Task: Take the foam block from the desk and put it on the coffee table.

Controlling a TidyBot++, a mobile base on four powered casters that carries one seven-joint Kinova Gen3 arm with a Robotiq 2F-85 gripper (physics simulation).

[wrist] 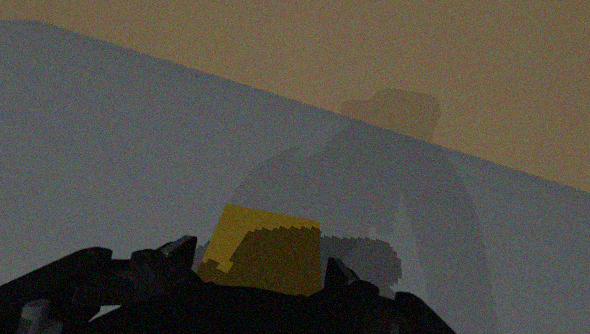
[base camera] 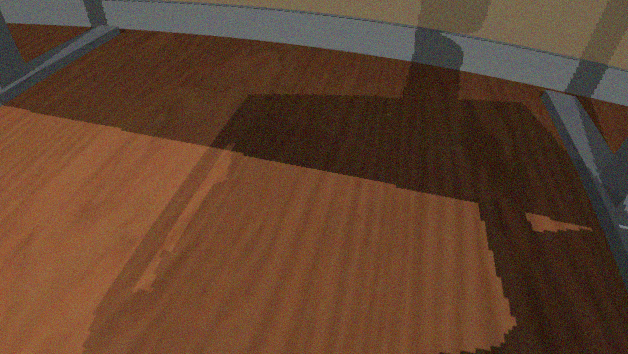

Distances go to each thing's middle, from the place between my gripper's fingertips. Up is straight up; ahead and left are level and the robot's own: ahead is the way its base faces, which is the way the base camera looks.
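Labels:
Yellow foam block (wrist: 254,248): my hand 30 mm past it, 10 mm below it.

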